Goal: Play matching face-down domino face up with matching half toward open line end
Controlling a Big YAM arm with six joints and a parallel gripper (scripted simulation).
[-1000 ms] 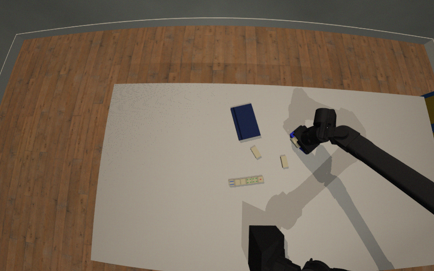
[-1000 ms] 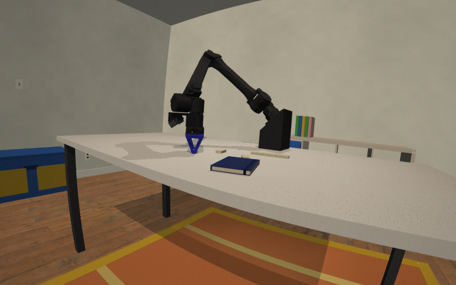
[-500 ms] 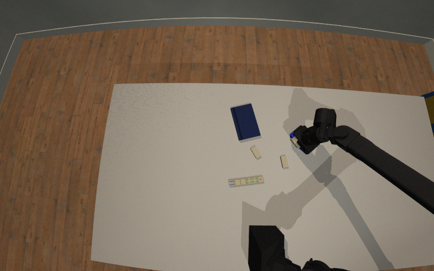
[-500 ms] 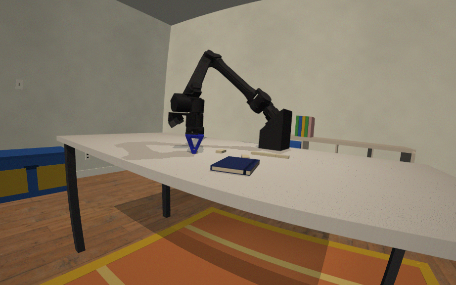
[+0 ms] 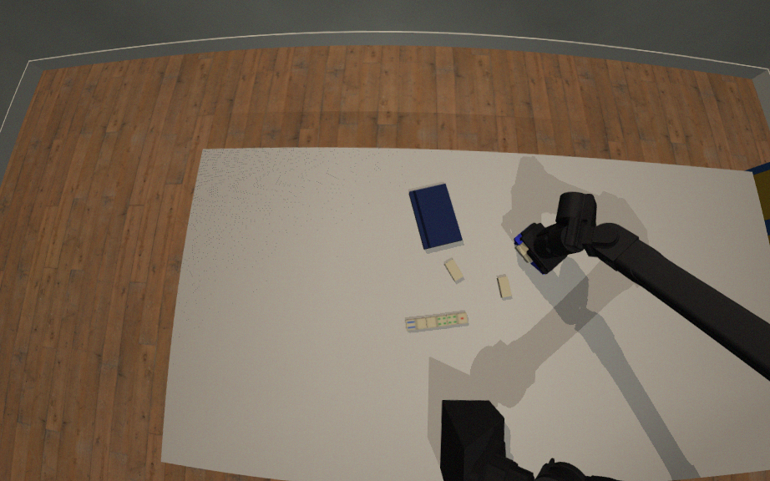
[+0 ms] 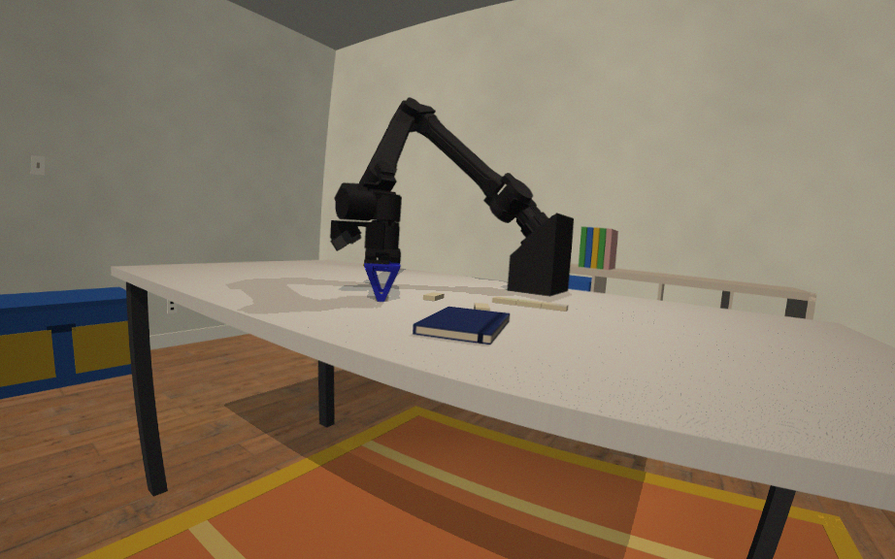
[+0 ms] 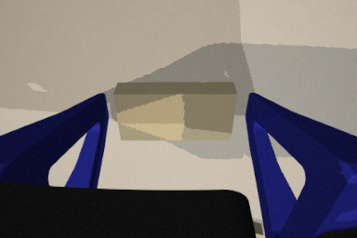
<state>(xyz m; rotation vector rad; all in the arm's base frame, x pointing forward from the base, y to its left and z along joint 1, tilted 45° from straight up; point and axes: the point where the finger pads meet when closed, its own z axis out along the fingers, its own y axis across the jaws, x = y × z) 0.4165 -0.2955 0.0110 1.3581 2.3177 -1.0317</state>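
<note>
My hand is right at the domino. Round my hand: dark blue book (23 cm to the left, 12 cm ahead).
</note>
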